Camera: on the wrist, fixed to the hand. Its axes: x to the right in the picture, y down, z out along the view.
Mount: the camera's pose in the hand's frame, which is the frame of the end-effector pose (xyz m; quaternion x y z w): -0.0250 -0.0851 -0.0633 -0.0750 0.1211 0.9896 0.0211
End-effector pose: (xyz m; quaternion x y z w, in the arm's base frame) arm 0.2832 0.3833 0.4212 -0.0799 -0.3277 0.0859 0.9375
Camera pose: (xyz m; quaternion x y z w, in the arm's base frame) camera 0.3129 0.2893 0.3748 0.4067 -0.1792 -0.8953 0.0315
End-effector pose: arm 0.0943 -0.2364 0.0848 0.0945 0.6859 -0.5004 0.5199
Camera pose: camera 0.0109 -0.2179 0.1524 0.7023 0.0214 0.5668 0.4302
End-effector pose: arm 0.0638 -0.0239 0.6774 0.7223 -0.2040 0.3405 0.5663
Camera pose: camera 0.0881 0.0578 0.6095 0.2703 0.6760 -0.6398 0.2461
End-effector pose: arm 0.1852 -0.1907 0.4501 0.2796 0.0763 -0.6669 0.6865
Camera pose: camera 0.1182 -0.1342 0.3854 0.1107 -0.1419 0.7048 0.6862
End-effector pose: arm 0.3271 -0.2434 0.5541 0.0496 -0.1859 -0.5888 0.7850
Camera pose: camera 0.2662 -0.2544 0.4644 -0.1705 0.0862 0.7565 0.6255
